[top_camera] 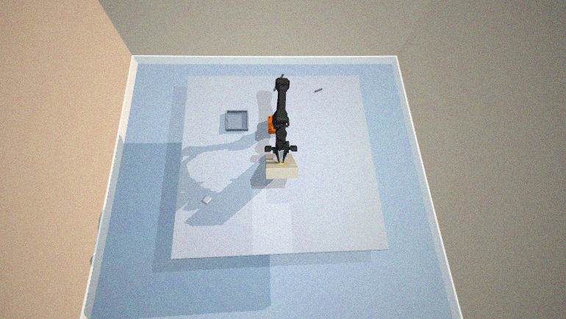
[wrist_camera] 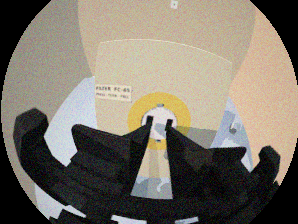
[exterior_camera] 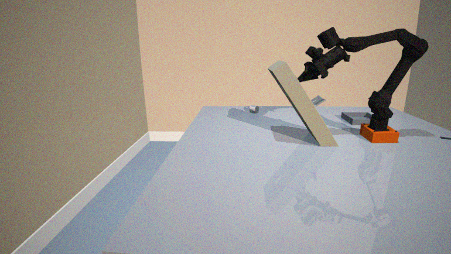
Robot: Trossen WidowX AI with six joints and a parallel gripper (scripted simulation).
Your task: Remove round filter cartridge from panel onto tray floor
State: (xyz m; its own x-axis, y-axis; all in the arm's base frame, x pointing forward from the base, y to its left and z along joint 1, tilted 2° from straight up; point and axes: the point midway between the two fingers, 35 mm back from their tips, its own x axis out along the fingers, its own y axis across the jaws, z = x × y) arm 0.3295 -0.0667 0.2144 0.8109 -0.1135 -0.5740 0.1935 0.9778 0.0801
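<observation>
Now: the white round filter cartridge 20 mm ahead of my gripper tip and 10 mm below it. Round my gripper tip: small grey block: 70 mm ahead, 480 mm to the right, 220 mm below; beige service panel: 30 mm behind, 90 mm below; grey tray: 460 mm behind, 210 mm to the right, 230 mm below.
</observation>
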